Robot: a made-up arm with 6 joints. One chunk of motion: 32 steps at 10 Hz.
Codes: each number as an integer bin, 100 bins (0 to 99) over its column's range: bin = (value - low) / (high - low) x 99, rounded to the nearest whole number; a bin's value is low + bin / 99 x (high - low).
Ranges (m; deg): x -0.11..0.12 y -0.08..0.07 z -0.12..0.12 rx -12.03..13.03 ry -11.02..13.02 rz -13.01..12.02
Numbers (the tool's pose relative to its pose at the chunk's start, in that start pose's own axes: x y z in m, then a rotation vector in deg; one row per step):
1: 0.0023 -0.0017 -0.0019 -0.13 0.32 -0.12
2: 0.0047 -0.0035 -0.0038 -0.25 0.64 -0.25
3: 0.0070 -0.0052 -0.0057 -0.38 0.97 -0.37
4: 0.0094 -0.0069 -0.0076 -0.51 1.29 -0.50
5: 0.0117 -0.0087 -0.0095 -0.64 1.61 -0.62
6: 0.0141 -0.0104 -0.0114 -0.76 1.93 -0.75
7: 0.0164 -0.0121 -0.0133 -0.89 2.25 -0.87
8: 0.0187 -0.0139 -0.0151 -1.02 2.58 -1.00
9: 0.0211 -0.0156 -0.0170 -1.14 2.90 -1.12
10: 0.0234 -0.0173 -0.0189 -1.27 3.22 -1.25
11: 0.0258 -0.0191 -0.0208 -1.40 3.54 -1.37
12: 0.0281 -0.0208 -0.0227 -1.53 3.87 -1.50
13: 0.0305 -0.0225 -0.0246 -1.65 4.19 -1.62
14: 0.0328 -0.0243 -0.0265 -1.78 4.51 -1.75
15: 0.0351 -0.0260 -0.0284 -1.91 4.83 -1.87
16: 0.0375 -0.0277 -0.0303 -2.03 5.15 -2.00
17: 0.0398 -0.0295 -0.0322 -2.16 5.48 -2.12
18: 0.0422 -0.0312 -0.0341 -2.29 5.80 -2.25
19: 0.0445 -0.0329 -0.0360 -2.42 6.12 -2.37
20: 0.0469 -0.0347 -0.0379 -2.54 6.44 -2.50
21: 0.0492 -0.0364 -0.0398 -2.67 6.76 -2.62
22: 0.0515 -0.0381 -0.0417 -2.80 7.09 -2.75
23: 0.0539 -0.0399 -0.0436 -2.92 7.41 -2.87
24: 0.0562 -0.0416 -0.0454 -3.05 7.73 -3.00
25: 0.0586 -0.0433 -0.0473 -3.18 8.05 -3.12
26: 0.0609 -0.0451 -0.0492 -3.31 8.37 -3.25
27: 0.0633 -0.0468 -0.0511 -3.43 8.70 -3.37
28: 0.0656 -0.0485 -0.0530 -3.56 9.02 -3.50
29: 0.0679 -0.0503 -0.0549 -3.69 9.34 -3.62
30: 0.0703 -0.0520 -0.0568 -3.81 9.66 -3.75
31: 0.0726 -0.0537 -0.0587 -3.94 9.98 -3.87
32: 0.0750 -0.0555 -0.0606 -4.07 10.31 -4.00
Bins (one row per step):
1: 48 52 49 47 47 51
2: 49 50 48 47 48 50
3: 50 49 47 46 49 50
4: 51 48 46 46 51 49
5: 52 47 46 45 52 49
6: 53 46 45 45 53 48
7: 54 45 44 44 55 48
8: 55 44 43 43 56 48
9: 56 43 42 43 57 47
10: 57 41 42 43 59 47
11: 58 40 41 42 60 46
12: 59 39 40 41 61 46
13: 60 38 39 41 63 45
14: 61 37 39 40 64 45
15: 62 36 38 40 65 44
16: 63 35 37 40 67 44
17: 64 33 36 39 68 43
18: 66 32 35 38 69 43
19: 67 31 35 38 71 42
20: 68 30 34 37 72 42
21: 69 29 33 37 73 41
22: 70 28 32 36 75 41
23: 71 26 32 36 76 40
24: 72 25 31 35 77 40
25: 73 24 30 35 79 39
26: 74 23 29 34 80 39
27: 75 22 28 34 81 38
28: 76 21 28 33 83 38
29: 77 20 27 33 84 37
30: 78 18 26 32 85 37
31: 79 17 25 32 86 36
32: 80 16 25 31 88 36

